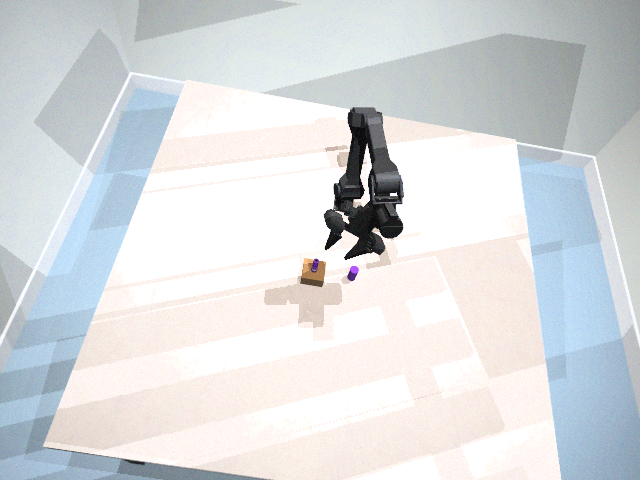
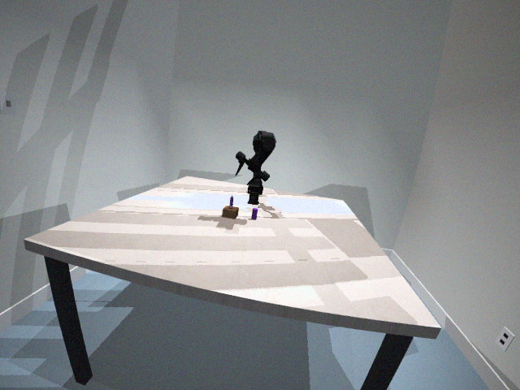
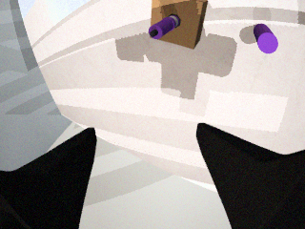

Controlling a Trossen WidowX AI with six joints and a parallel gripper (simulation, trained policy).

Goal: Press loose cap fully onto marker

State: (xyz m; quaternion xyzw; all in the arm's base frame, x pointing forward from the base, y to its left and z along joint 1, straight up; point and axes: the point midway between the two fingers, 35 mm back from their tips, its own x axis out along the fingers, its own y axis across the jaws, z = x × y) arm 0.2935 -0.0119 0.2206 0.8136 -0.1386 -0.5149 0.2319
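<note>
The purple cap lies 17 cm below my gripper tip, 8 cm to the left of it and 4 cm behind it. Also, from my gripper tip: holder block: 17 cm below, 4 cm to the right, 2 cm behind.
</note>
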